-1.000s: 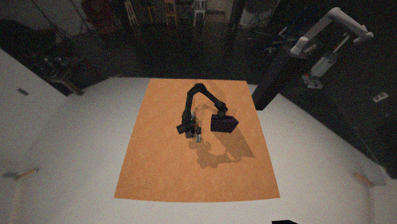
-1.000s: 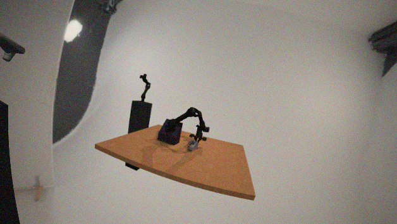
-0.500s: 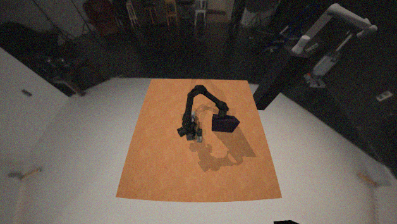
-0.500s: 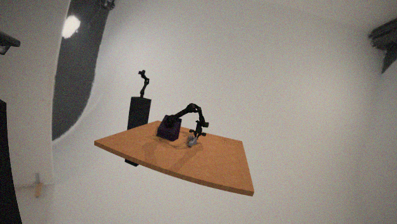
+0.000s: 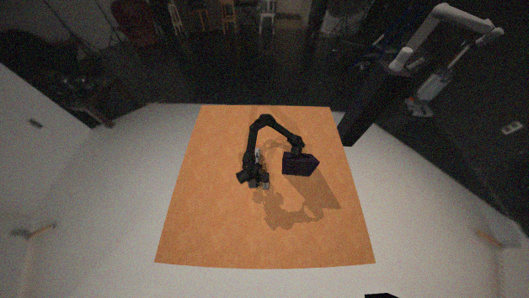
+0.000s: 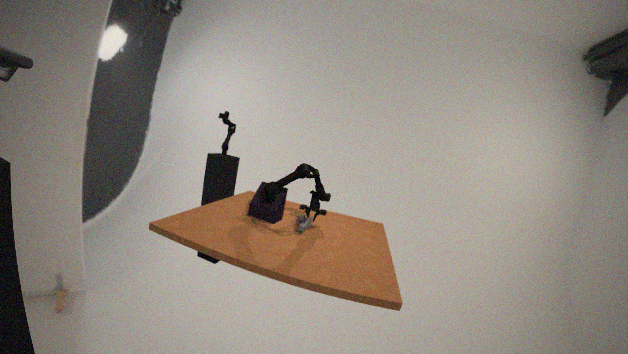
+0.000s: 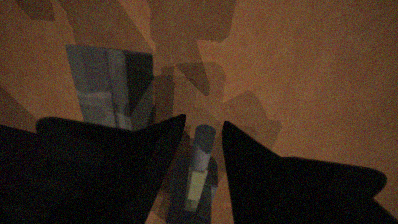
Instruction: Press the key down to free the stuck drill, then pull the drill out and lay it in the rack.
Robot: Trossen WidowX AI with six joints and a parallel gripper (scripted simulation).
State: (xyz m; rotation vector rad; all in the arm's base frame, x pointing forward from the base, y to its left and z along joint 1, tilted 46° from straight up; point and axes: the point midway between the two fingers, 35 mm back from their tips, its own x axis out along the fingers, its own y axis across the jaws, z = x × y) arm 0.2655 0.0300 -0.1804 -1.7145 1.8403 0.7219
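Right now my gripper tip is 50 mm to the left of the pale cylindrical drill and 30 mm below it. Also, from my gripper tip: grey rack (80 mm behind, 10 mm to the left).
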